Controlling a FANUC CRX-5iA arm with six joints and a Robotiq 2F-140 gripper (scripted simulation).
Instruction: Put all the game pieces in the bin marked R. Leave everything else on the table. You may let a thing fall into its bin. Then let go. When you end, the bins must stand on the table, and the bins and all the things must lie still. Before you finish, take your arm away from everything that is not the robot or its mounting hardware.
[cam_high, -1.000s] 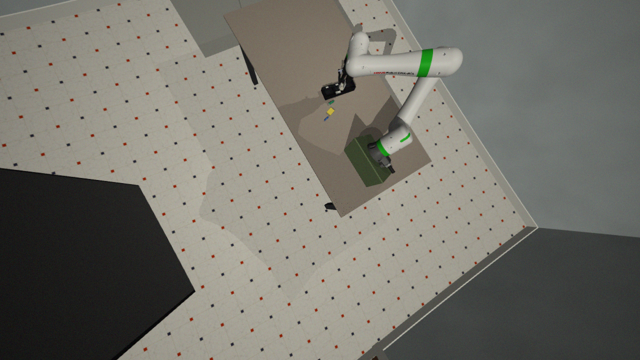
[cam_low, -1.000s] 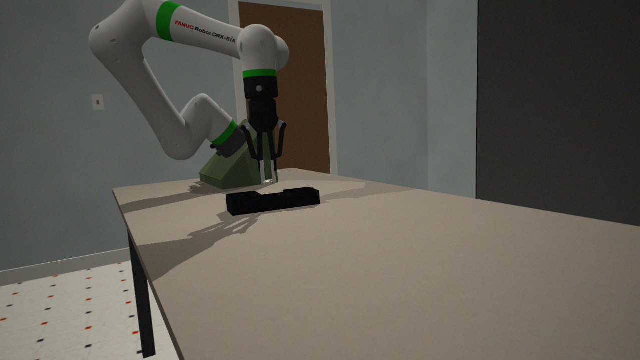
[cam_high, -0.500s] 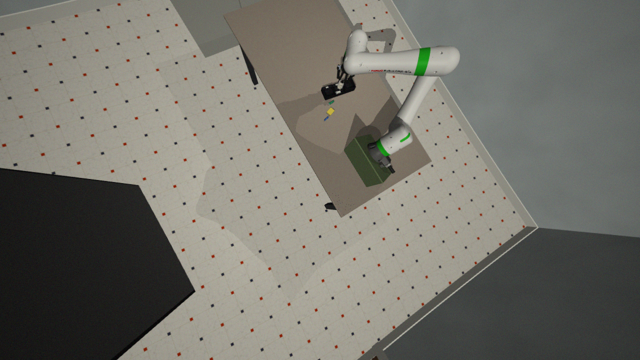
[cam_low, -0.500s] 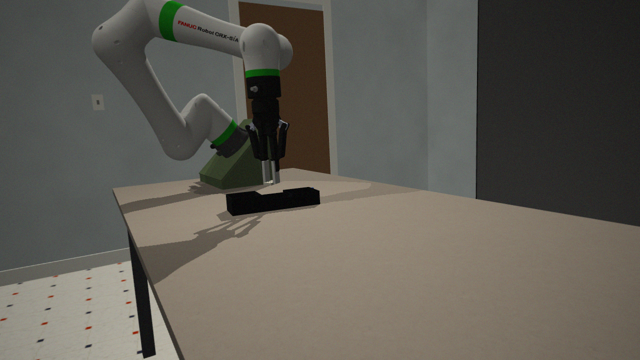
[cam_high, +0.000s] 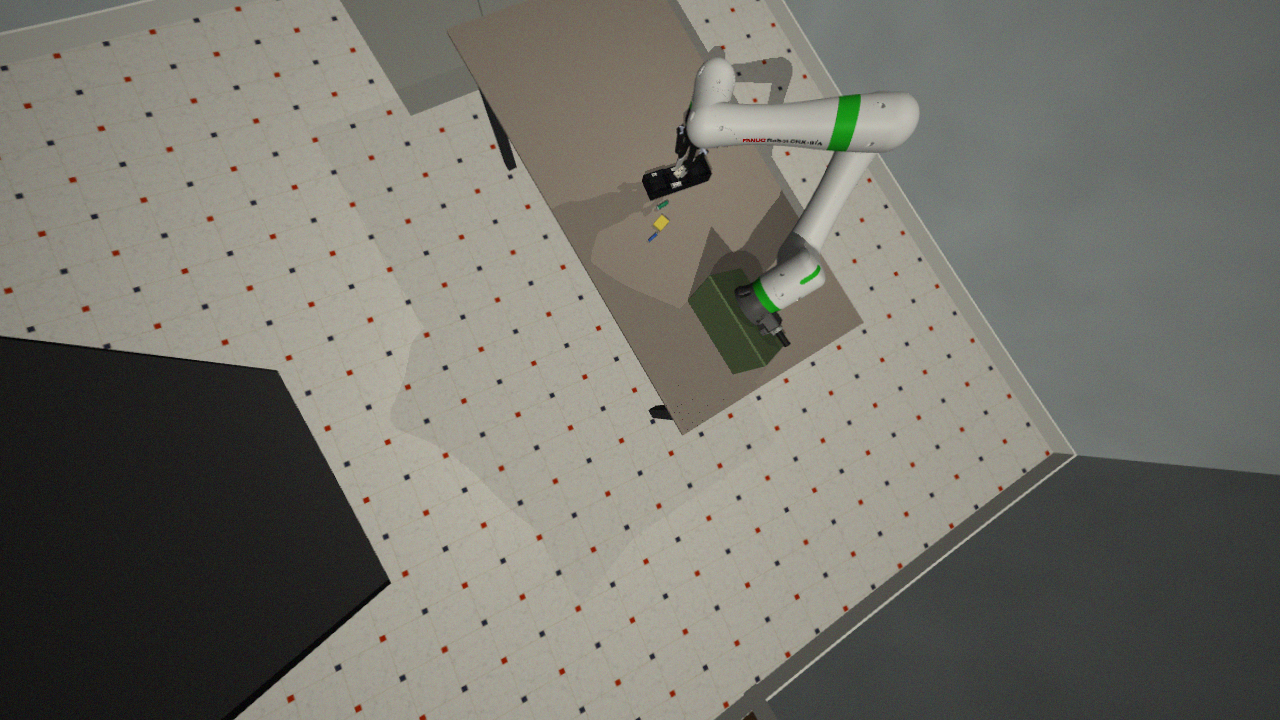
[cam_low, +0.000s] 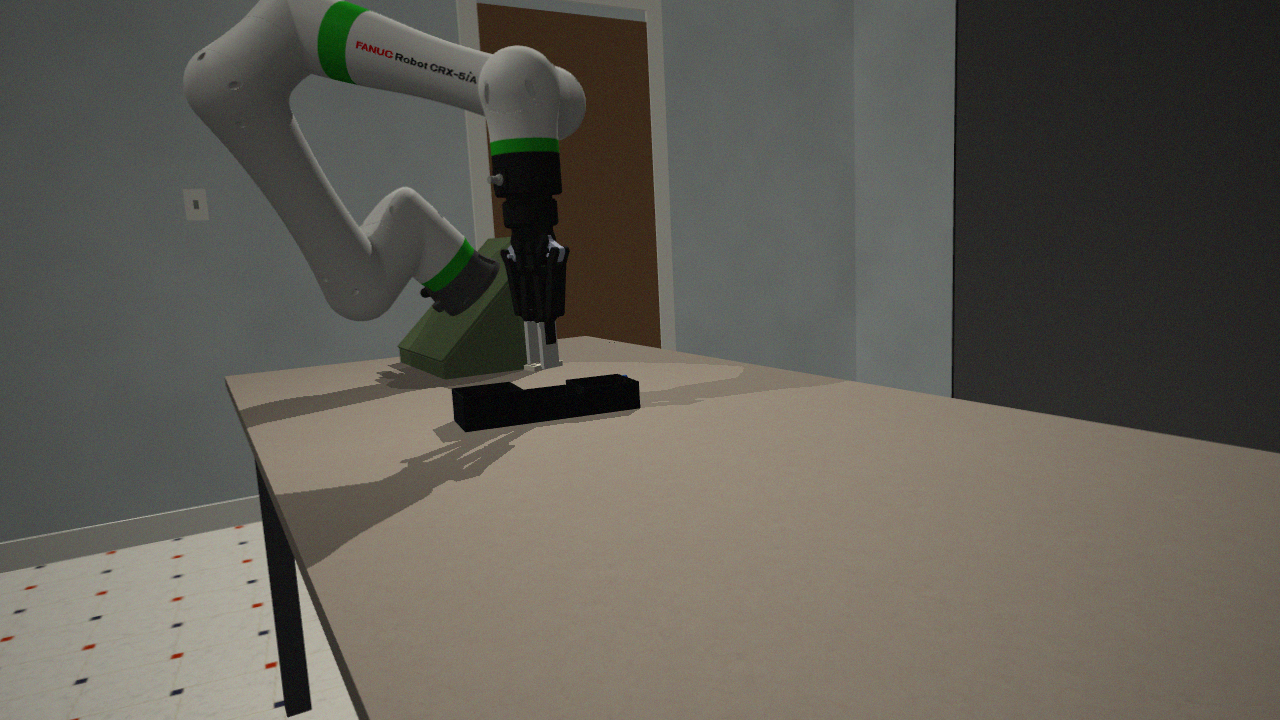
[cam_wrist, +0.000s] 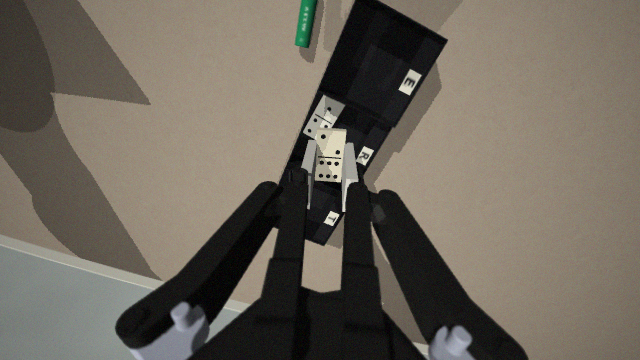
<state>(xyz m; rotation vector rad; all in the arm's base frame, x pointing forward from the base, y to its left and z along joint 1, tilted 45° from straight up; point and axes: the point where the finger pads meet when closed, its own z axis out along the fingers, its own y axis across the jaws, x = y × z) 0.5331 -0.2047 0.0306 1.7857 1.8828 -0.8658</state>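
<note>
The bin R lies 10 mm ahead of my hand and 80 mm below it. From my hand the other things lie so: green battery 40 mm behind, 110 mm to the left, 90 mm below; black die 20 mm to the right, 90 mm below; yellow block 100 mm behind, 160 mm to the left, 100 mm below.
</note>
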